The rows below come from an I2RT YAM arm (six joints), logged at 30 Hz.
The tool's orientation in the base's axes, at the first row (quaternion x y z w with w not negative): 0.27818, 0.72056, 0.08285, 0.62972
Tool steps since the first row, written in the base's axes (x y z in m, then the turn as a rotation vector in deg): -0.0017, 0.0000, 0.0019, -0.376, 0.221, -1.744; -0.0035, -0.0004, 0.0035, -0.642, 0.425, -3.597; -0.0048, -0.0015, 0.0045, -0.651, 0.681, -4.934; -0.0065, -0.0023, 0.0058, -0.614, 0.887, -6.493; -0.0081, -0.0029, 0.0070, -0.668, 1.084, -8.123; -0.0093, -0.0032, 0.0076, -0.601, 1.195, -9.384; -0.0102, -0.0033, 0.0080, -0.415, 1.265, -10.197; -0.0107, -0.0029, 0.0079, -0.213, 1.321, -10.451; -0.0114, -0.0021, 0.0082, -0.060, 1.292, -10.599; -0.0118, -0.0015, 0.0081, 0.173, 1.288, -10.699
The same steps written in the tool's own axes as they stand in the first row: -0.0015, 0.0004, -0.0020, 1.634, -0.747, -0.073; -0.0030, 0.0003, -0.0039, 3.347, -1.527, -0.015; -0.0044, -0.0006, -0.0051, 4.628, -1.945, 0.175; -0.0058, -0.0011, -0.0068, 6.073, -2.495, 0.464; -0.0071, -0.0015, -0.0084, 7.580, -3.112, 0.682; -0.0077, -0.0018, -0.0096, 8.719, -3.593, 0.964; -0.0080, -0.0020, -0.0105, 9.445, -3.861, 1.282; -0.0077, -0.0019, -0.0111, 9.681, -3.874, 1.511; -0.0075, -0.0013, -0.0120, 9.786, -3.922, 1.692; -0.0071, -0.0009, -0.0125, 9.858, -3.904, 1.934
